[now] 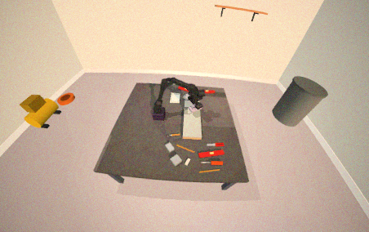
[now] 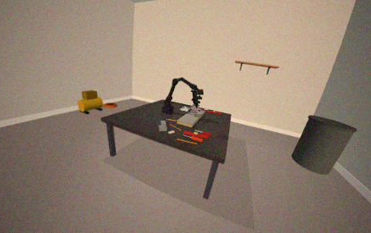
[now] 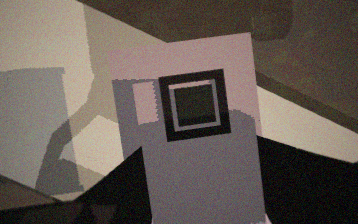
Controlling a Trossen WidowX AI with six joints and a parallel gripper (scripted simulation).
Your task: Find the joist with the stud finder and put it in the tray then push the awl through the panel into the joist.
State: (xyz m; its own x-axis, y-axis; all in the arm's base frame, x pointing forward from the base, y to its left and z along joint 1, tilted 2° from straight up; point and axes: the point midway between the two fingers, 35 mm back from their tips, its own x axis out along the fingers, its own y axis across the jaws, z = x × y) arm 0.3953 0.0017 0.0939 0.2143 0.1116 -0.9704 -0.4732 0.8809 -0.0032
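Right now the white tray is 31 cm to the left of my gripper tip, 22 cm behind it and 14 cm below it. Round my gripper tip: awl: 25 cm to the right, 24 cm behind, 14 cm below; then stud finder: 2 cm above, 1 cm ahead.
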